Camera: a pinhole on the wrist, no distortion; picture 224 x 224 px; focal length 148.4 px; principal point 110.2 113.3 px. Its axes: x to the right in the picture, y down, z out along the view. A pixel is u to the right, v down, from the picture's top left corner.
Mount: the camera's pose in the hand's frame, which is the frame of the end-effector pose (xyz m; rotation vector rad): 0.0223 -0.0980 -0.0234 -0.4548 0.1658 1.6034
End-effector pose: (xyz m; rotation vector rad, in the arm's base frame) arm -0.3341 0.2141 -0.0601 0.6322 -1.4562 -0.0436
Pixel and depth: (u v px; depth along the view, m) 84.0 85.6 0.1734
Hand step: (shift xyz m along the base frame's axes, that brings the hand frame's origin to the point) -0.1171 -0.1139 -0.0072
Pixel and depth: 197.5 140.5 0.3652
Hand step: -0.2950 0.1603 -0.0118
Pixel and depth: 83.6 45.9 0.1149
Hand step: -0.0592 -0.1151 0.0165
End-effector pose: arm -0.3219 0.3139 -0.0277 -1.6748 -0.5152 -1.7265
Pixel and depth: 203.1 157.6 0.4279
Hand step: 0.3706 -0.0059 -0.2124
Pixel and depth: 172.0 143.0 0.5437
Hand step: 0.4643 0.0754 -0.2036
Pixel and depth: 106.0 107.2 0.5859
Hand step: 0.4444 0.2944 -0.0300
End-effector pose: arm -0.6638 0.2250 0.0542 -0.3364 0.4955 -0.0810
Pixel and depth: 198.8 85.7 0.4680
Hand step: 0.1577 0.4127 0.1333
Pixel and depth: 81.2 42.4 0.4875
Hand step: 0.3783 0.1388 0.3292
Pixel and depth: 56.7 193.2 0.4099
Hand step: -0.0582 0.0563 0.4604
